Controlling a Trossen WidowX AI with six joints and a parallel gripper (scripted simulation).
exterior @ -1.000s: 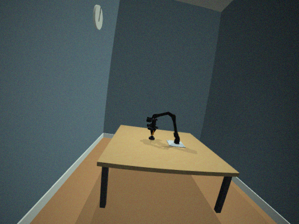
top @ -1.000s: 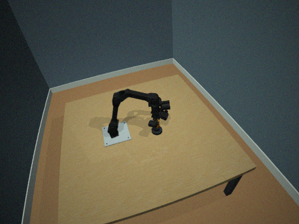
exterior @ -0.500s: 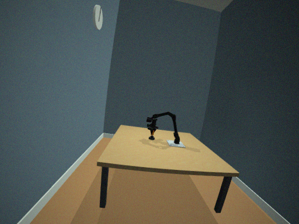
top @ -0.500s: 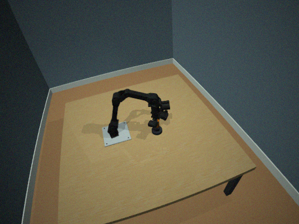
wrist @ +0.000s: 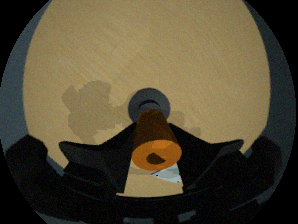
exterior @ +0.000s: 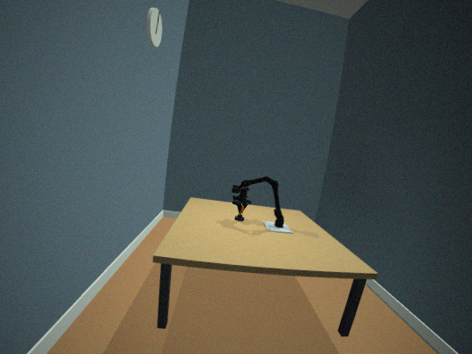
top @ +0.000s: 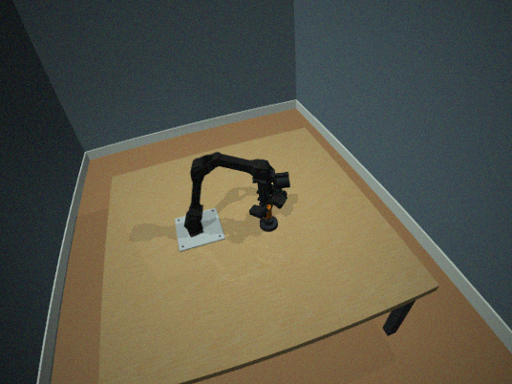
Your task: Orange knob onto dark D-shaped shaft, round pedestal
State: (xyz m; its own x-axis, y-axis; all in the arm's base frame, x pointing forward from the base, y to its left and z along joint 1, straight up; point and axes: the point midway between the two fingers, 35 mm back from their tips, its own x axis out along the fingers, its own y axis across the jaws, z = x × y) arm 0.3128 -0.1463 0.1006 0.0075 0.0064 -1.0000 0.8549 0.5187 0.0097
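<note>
Right now the dark round pedestal is 40 mm below my gripper tip. The rest, counted from my gripper tip: orange knob (20 mm above).
</note>
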